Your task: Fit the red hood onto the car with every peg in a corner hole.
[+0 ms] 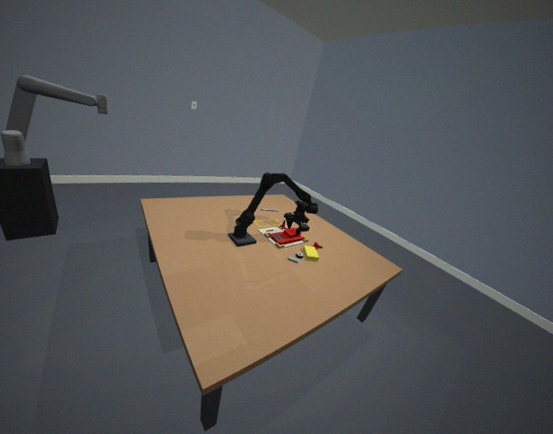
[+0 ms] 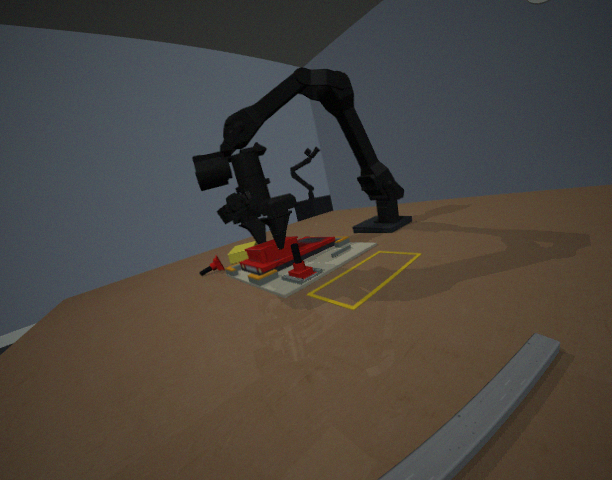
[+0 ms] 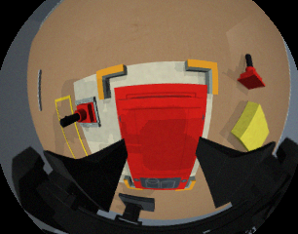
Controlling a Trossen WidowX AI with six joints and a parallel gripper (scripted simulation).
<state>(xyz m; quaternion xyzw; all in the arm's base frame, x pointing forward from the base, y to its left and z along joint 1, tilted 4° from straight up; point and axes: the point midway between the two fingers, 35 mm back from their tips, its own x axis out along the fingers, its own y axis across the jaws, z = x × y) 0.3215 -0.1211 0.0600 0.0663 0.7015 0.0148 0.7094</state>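
Now: the red hood 10 mm above my gripper tip. The rest, counted from my gripper tip: grey strip (390 mm to the left, 150 mm ahead, 30 mm below); pale jig plate (30 mm to the left, 30 mm below, 30 mm behind); yellow block (190 mm to the right, 30 mm behind, 20 mm below).
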